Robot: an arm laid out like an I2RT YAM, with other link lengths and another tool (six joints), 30 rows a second.
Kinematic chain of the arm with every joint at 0, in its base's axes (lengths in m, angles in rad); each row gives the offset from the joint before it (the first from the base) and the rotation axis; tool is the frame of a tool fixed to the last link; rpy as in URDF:
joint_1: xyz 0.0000 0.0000 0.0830 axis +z
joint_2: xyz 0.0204 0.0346 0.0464 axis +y
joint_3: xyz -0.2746 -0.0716 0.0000 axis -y
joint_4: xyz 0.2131 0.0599 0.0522 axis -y
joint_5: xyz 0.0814 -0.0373 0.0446 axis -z
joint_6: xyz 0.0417 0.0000 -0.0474 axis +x
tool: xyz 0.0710 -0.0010 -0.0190 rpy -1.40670 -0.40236 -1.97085
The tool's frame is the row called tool.
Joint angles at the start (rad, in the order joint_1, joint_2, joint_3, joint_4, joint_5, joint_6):
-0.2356, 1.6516, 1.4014, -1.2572, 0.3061, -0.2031
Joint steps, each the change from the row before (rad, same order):
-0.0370, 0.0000, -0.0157, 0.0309, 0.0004, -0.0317
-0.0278, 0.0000, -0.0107, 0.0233, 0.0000, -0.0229
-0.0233, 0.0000, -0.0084, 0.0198, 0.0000, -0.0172
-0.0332, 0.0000, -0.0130, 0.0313, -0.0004, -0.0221
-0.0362, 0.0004, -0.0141, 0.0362, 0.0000, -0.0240
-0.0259, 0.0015, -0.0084, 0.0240, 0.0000, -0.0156
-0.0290, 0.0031, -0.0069, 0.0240, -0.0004, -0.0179
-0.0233, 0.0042, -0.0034, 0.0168, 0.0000, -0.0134
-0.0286, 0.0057, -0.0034, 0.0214, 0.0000, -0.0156
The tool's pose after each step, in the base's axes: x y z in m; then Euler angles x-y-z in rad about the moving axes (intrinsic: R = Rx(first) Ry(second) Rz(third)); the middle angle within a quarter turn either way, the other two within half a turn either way. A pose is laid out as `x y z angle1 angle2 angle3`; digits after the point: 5 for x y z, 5 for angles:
0.23176 -0.12039 0.20918 2.48413 0.12616 1.20666
0.23051 -0.12788 0.20690 2.47976 0.12636 1.21452
0.22943 -0.13418 0.20513 2.47522 0.12633 1.22343
0.22794 -0.14324 0.20241 2.46746 0.12682 1.23954
0.22626 -0.15335 0.19946 2.45702 0.12795 1.25797
0.22483 -0.16061 0.19747 2.44954 0.12683 1.27165
0.22303 -0.16877 0.19546 2.44203 0.12431 1.28541
0.22143 -0.17539 0.19390 2.43645 0.12016 1.29602
0.21950 -0.18367 0.19205 2.42879 0.11519 1.31027

